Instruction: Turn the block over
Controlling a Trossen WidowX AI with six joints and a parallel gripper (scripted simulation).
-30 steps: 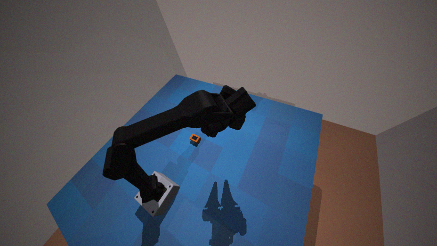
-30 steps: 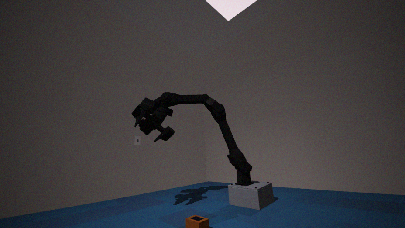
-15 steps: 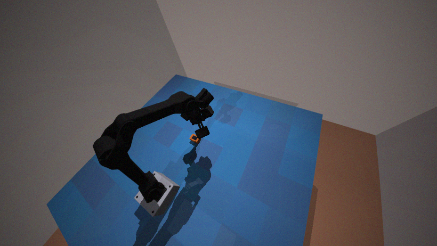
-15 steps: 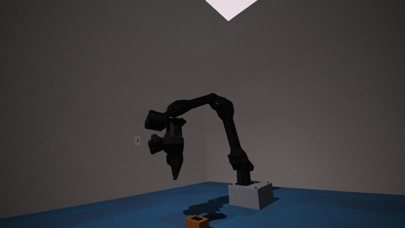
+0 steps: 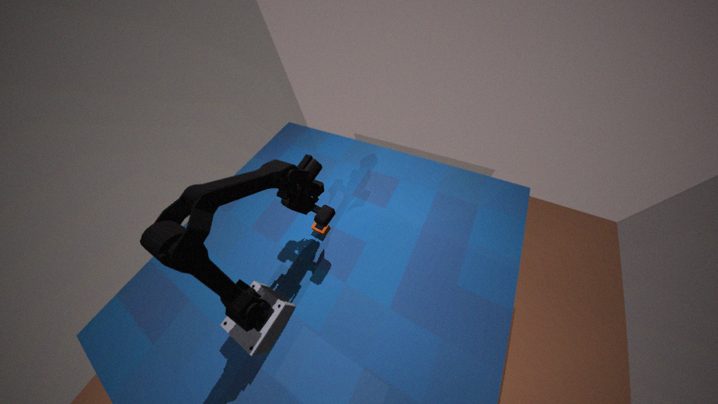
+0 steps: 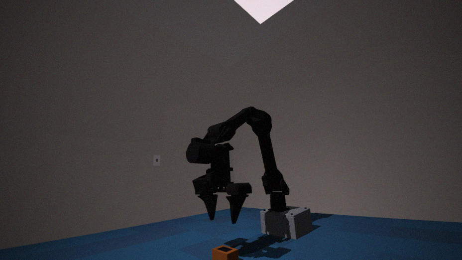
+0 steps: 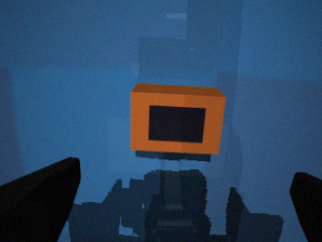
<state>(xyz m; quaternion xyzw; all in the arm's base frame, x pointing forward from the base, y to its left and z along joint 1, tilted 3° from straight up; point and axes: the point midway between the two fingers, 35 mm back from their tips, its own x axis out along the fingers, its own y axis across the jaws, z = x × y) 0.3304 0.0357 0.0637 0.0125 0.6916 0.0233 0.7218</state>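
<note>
Now: the orange block 8 cm below my gripper tip.
</note>
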